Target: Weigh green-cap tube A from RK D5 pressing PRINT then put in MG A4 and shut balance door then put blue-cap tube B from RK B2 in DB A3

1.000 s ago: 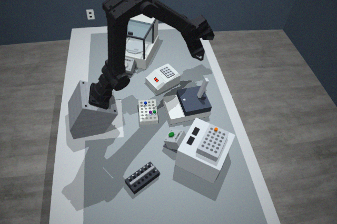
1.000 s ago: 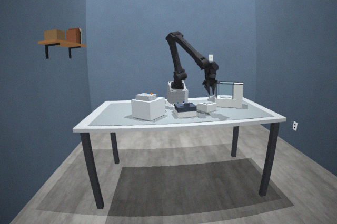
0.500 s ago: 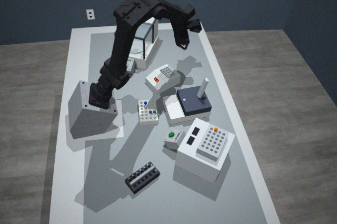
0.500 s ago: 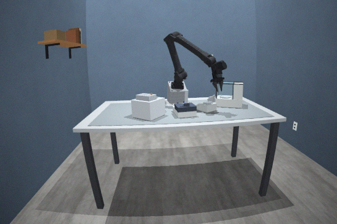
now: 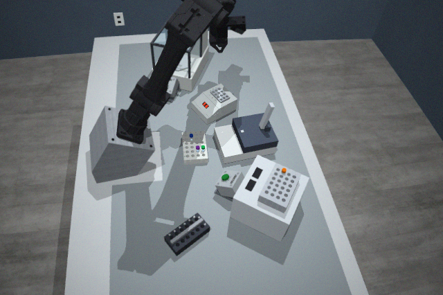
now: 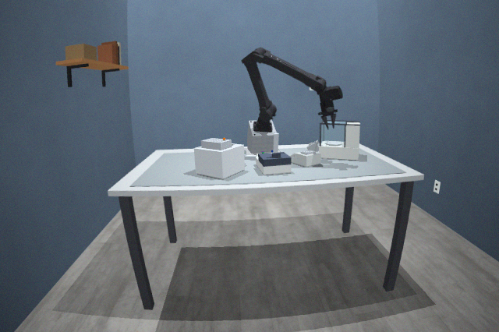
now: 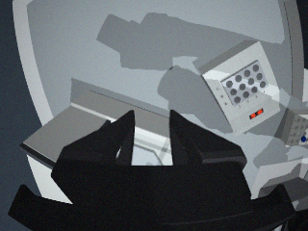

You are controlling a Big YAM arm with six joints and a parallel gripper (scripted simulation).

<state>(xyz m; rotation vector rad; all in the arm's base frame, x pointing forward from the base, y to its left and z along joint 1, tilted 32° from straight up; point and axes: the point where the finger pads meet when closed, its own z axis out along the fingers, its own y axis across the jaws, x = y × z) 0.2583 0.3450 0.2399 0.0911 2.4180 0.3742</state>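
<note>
Right now my hand is 18 cm past the balance door, 4 cm to the right of it and 1 cm below it. The rest, counted from my hand: white tube rack (35 cm to the right, 19 cm below, 11 cm behind); dry block DB (17 cm below, 14 cm to the right, 3 cm behind); tube B (32 cm to the right, 17 cm below, 12 cm behind).
</note>
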